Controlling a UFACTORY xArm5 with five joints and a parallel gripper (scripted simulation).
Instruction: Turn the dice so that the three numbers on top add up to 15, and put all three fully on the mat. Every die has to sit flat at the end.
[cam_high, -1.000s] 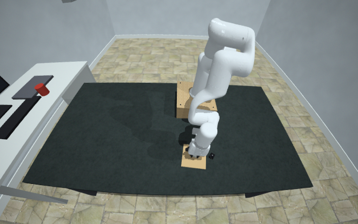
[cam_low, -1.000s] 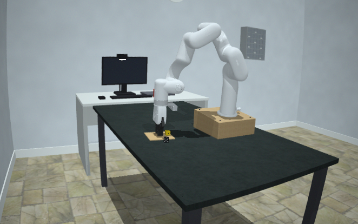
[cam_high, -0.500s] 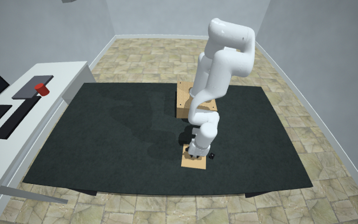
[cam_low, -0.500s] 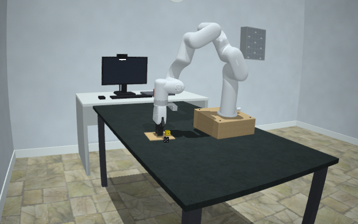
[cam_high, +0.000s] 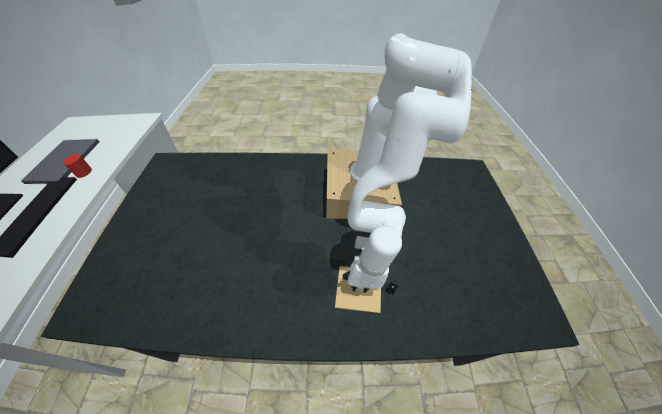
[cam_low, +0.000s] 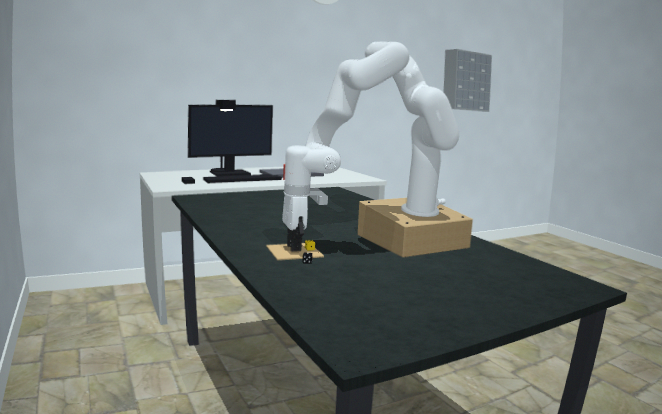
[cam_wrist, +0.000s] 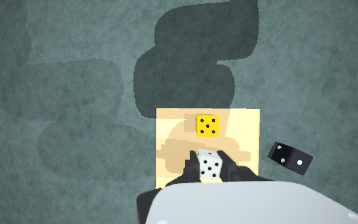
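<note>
The white die is 1 cm below my hand. The rest, counted from my hand: black die 1 cm ahead, 10 cm to the left, 2 cm below; then tan mat 3 cm below; then yellow die 5 cm behind, 1 cm to the left, 1 cm below.
</note>
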